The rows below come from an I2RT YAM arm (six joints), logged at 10 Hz.
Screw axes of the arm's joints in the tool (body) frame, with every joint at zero. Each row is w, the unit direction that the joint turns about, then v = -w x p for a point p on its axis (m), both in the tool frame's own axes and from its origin. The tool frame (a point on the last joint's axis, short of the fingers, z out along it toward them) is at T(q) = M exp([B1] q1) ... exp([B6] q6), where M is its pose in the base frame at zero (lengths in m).
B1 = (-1, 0, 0, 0.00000, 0.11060, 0.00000)
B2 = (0, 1, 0, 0.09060, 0.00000, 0.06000)
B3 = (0, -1, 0, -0.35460, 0.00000, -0.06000)
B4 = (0, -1, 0, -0.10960, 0.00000, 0.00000)
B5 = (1, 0, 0, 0.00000, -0.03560, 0.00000)
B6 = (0, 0, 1, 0.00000, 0.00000, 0.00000)
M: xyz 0.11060 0.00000 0.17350 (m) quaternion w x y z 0.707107 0 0.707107 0
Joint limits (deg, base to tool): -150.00..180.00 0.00..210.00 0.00..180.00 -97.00..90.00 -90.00..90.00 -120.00..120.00
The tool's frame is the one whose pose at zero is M.
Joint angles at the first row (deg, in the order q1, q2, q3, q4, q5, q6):
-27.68 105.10 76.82 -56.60 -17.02 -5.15
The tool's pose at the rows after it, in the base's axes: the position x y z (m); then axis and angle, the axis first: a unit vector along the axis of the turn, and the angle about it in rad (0 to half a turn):
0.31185 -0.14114 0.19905 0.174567 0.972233 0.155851 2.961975
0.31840 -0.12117 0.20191 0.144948 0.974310 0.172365 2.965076
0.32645 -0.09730 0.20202 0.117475 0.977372 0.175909 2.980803
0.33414 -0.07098 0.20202 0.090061 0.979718 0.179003 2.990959
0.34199 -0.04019 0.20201 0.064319 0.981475 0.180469 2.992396
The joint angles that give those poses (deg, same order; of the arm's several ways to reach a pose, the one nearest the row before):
-26.39 104.95 76.84 -56.75 -20.03 -5.13
-23.05 104.49 76.84 -57.26 -21.69 -5.15
-18.81 104.47 76.84 -57.25 -21.67 -4.12
-14.20 104.47 76.82 -56.71 -21.65 -2.61
-8.86 104.51 76.82 -55.27 -21.39 -0.03

